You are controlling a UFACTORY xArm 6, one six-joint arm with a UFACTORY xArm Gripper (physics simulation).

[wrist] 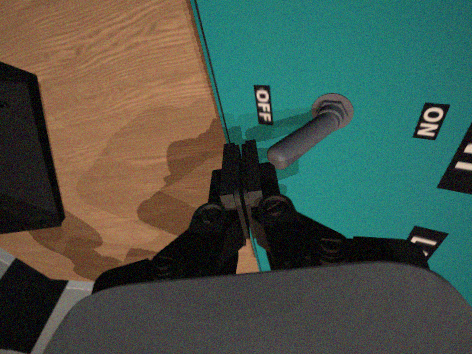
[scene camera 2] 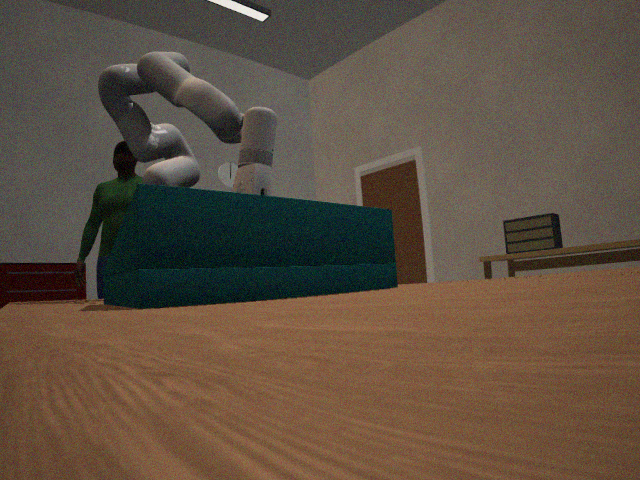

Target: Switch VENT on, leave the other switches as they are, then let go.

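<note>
My gripper (wrist: 244,164), visible. Teal switch box (wrist: 389,170), visible too.
</note>
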